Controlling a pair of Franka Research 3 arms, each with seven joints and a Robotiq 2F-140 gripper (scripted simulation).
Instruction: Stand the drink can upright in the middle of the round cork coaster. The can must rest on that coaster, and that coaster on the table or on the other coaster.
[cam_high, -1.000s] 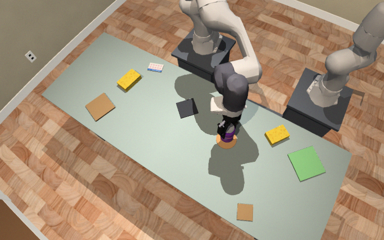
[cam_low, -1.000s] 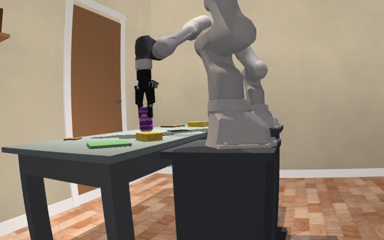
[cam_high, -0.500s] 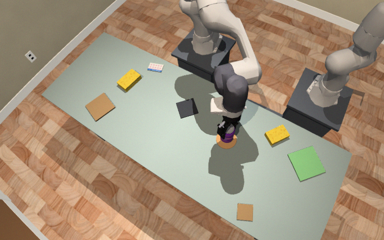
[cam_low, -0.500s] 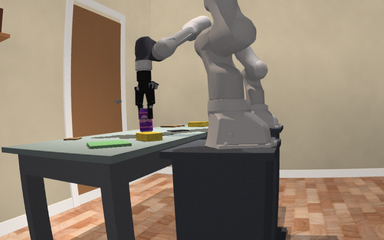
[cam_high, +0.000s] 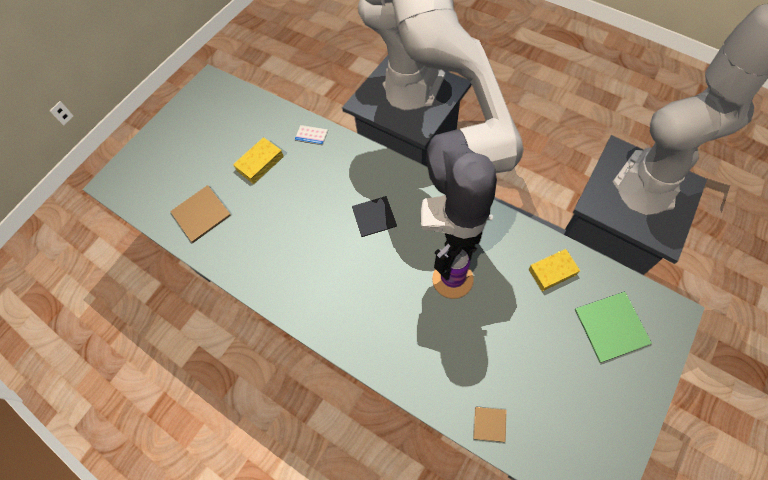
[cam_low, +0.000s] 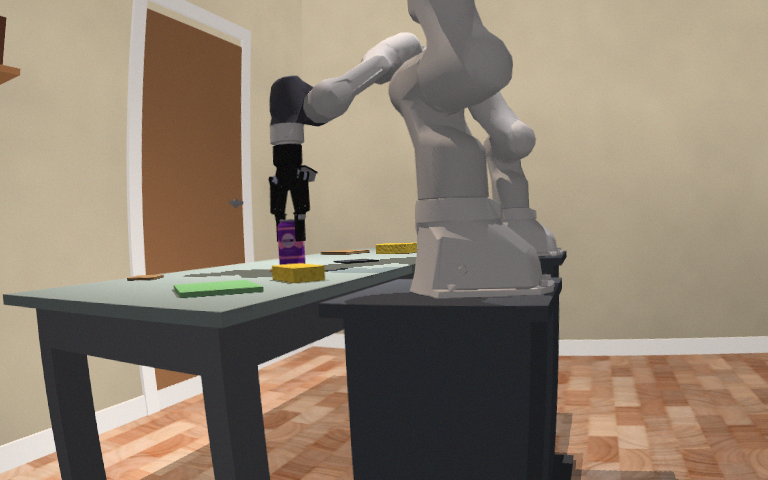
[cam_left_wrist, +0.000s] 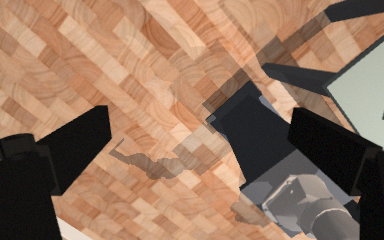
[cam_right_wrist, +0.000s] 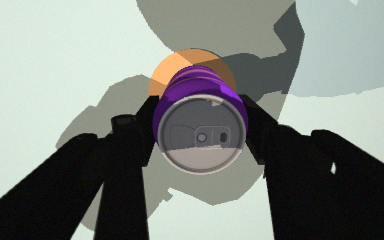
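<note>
Right now my right hand is 30 mm above the purple drink can. The rest, counted from my right hand: black square 280 mm to the right, 100 mm below, 60 mm behind; green square 420 mm to the left, 100 mm below, 80 mm behind; small brown square 280 mm ahead, 250 mm to the left, 100 mm below.
</note>
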